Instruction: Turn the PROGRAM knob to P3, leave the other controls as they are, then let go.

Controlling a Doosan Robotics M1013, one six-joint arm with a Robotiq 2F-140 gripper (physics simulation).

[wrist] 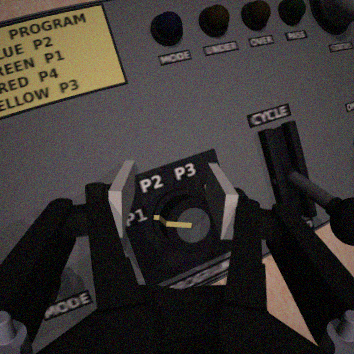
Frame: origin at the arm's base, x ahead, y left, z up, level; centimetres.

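Seen in the pictures: gripper, between the fingertips: (170,178).
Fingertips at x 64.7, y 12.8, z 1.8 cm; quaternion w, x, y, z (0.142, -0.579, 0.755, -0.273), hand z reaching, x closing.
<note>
Pixels of each thing's top centre, then the offset from my fingertips to it. "spot": a spot on its surface instead. Level surfaces: height alone.
- PROGRAM knob, centre of its top: (194,224) dy -0.6, dx -4.2, dz +1.0 cm
- black dial plate, height of its surface: dz -3.6 cm
- CYCLE lever, centre of its top: (332,183) dy -12.7, dx -4.3, dz +2.8 cm
- yellow program card, centre of its top: (17,53) dy +9.7, dx +11.1, dz +4.4 cm
- blue MODE lamp, a spot on its surface: (167,29) spot: dy -2.3, dx +11.5, dz +4.5 cm
- MODE label, centre of its top: (64,305) dy +11.0, dx -7.8, dz -3.7 cm
The PROGRAM knob (194,226) is round and dark with a grey top, on a black dial plate (165,262) below the middle of the wrist view. Its yellow pointer line (177,224) points left, at the P1 mark. P2 and P3 are printed above the knob; a P4 mark does not show, and the right finger covers that part of the plate. My gripper (170,178) is open, with one pale fingertip on each side of the knob. The fingers appear apart from the knob, with nothing held between them.
The CYCLE lever (312,187) stands in its slot right of the gripper, its black ball close to the right finger linkage. A yellow program card (95,57) is at the upper left. Several dark lamps, including the blue MODE lamp (167,29), line the top. A MODE label (67,305) is at the lower left.
</note>
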